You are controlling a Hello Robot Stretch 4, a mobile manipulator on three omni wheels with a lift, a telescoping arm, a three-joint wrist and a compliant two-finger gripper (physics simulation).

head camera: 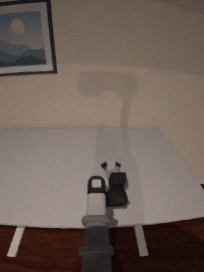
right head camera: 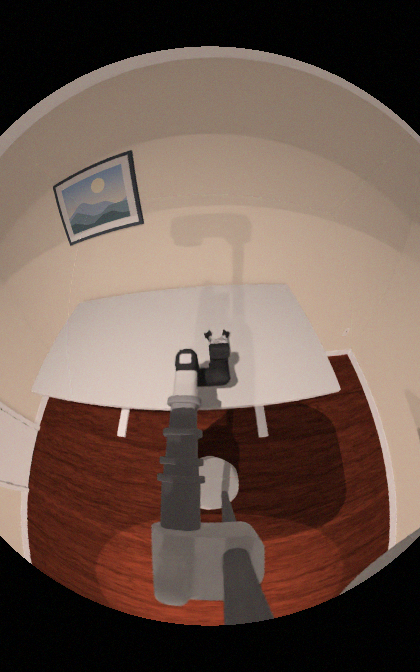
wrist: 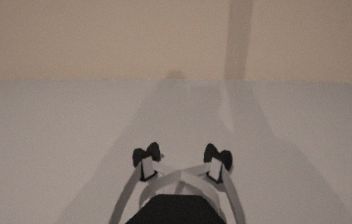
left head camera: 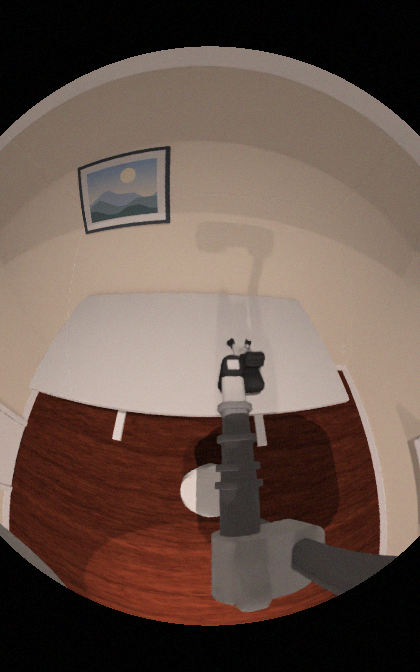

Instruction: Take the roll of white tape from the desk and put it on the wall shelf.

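The gripper (head camera: 111, 164) (left head camera: 239, 343) (right head camera: 217, 333) (wrist: 181, 157) is low over the white desk (head camera: 45, 180) (left head camera: 125, 350) (right head camera: 115, 350) (wrist: 50, 130), right of the desk's middle, pointing towards the back wall. Its fingers are drawn in around the roll of white tape (head camera: 114, 170) (left head camera: 242, 348) (right head camera: 218, 339), with a gap about as wide as the roll. The fingers and their bands cover most of the roll, and its edges are hard to make out in the wrist view. The wall shelf does not show in these views.
A framed mountain picture (head camera: 22, 37) (left head camera: 124, 190) (right head camera: 98, 197) hangs on the wall at the upper left. The arm (left head camera: 240, 475) (right head camera: 180, 470) reaches over the desk's front edge. A white round object (left head camera: 200, 490) (right head camera: 215, 482) is on the dark wood floor, beneath the arm.
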